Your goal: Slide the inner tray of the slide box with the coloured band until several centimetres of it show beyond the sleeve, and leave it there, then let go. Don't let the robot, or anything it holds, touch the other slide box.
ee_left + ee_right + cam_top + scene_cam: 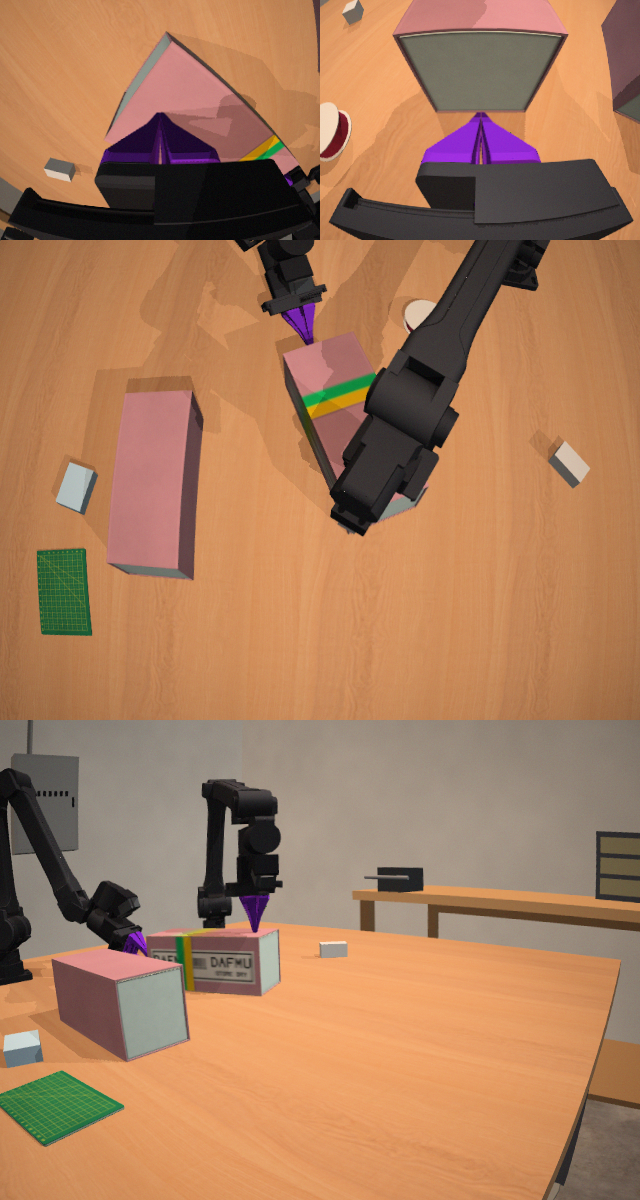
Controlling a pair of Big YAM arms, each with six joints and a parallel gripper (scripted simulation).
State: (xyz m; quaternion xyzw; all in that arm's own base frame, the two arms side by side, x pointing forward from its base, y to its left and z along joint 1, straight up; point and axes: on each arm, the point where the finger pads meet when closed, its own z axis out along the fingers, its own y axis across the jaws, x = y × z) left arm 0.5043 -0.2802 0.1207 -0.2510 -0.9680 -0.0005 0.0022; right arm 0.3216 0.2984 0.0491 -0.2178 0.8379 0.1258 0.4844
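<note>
Right now my right hand is 14 cm short of the banded slide box and 9 cm to the right of it. Also, from my right hand: pale blue block 35 cm to the right, 30 cm ahead, 4 cm below; pink slide box 27 cm ahead, 18 cm to the right; round spool 19 cm to the left, 11 cm behind, 4 cm below.
Right now the banded slide box is 80 mm behind my left hand, 50 mm to the right of it and 70 mm below it. Also, from my left hand: pink slide box: 50 mm ahead, 320 mm to the right, 70 mm below; then round spool: 340 mm behind, 50 mm to the left, 110 mm below; then beige block: 120 mm behind, 330 mm to the left, 100 mm below.
</note>
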